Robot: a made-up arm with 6 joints.
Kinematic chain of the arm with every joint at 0, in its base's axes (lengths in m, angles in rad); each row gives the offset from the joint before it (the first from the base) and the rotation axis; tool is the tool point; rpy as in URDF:
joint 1: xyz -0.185 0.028 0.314 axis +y
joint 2: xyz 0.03 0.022 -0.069 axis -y
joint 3: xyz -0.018 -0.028 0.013 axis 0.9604 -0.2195 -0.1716
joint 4: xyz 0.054 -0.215 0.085 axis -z
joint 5: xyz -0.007 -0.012 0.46 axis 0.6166 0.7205 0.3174
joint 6: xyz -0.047 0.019 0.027 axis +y
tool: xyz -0.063 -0.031 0.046 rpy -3.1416 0 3.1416
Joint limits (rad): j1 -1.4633..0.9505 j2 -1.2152..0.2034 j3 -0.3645..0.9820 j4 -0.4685..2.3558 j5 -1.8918..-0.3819 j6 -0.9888..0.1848
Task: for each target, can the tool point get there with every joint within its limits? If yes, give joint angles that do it. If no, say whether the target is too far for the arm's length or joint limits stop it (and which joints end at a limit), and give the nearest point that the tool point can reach.
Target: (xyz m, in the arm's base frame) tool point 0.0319 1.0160 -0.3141
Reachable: no: too far | nearest point 0.1871 0.1452 -0.1735 | short by 0.896 m
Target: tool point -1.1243 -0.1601 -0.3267
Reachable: no: too far | nearest point -0.7291 -0.1571 0.1995 | short by 0.658 m
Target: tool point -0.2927 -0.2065 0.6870
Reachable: yes | joints -0.3376 0.0913 0.2764 1.5340 -1.3580 0.0920
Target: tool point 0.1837 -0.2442 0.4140
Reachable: yes | joints 0.1820 -0.9975 0.3212 1.4788 -1.5112 -0.7214
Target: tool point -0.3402 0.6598 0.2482
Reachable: no: joint limits stop it (at a limit: joint 1, joint 2, joint 3) | nearest point -0.6466 0.1305 0.3461 | short by 0.619 m
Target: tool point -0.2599 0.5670 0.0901
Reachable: no: joint limits stop it (at a limit: joint 1, joint 2, joint 3) | nearest point -0.6329 0.1118 0.3181 | short by 0.631 m
